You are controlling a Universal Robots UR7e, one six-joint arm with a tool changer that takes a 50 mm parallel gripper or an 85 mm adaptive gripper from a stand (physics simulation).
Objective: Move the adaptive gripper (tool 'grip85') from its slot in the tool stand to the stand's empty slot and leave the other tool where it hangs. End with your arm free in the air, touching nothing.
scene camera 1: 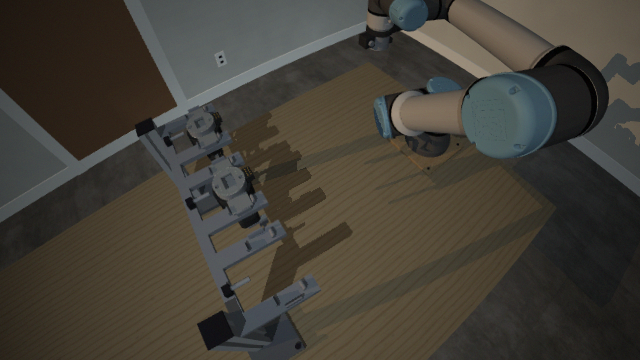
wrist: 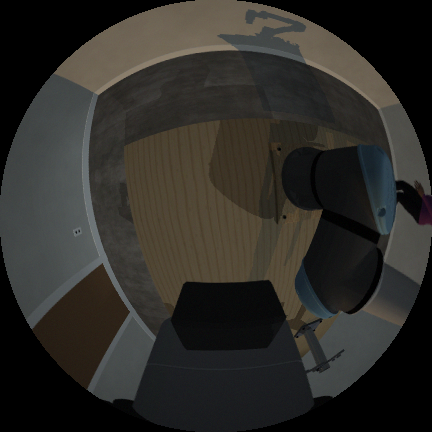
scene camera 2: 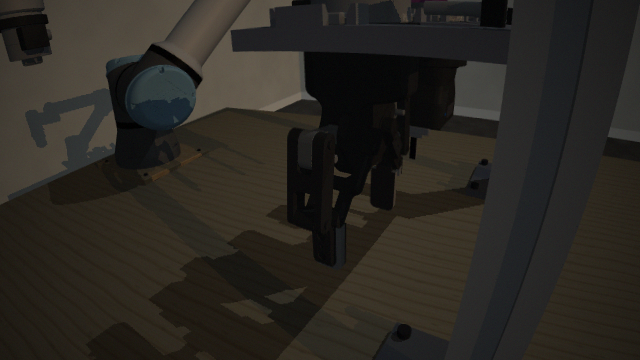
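Pixels of known places: arm's base at its link origin: (scene camera 1: 426, 138) (wrist: 306, 178) (scene camera 2: 148, 156).
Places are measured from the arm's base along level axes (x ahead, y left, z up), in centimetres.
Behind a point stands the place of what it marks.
Note:
The adaptive gripper (scene camera 1: 201, 125) (scene camera 2: 345, 95) hangs in the stand's slot farthest away in scene camera 1. In scene camera 2 its linked fingers stand apart. The other tool, the parallel gripper (scene camera 1: 229, 183) (scene camera 2: 434, 97), hangs in the middle slot. The stand's empty slot (scene camera 1: 265, 307) {x 63.4, y 31.5, z 26.9 cm} is at the end nearest scene camera 1, between two bare fork arms. My arm's bare wrist coupling (scene camera 1: 378, 42) {x 12.8, y -17.4, z 29.1 cm} (scene camera 2: 31, 54) {x 14.2, y -20.4, z 26.8 cm} carries no gripper and is in the air, well apart from the stand (scene camera 1: 198, 227) {x 69.7, y 13.9, z 26.9 cm} (scene camera 2: 535, 150) {x 75.4, y -14.7, z 22.3 cm}. The wrist view shows a dark housing (wrist: 227, 320) and no fingers.
My arm's base (scene camera 1: 427, 144) {x 4.4, y 4.2, z 3.9 cm} (scene camera 2: 145, 147) {x 6.3, y -2.7, z 4.3 cm} (wrist: 300, 177) {x 1.0, y -6.0, z 6.2 cm} stands on the wooden table (scene camera 1: 400, 240) {x 27.8, y 25.3, z -1.3 cm} (scene camera 2: 225, 300) {x 49.7, y -15.3, z -1.3 cm} (wrist: 185, 200) {x 8.1, y -28.2, z -1.3 cm}, beside the stand. The elbow joint (scene camera 1: 510, 115) {x 26.0, y 29.1, z 48.2 cm} bulges over the table's right side. Walls surround the table. Part of the stand also shows at the wrist view's lower right.

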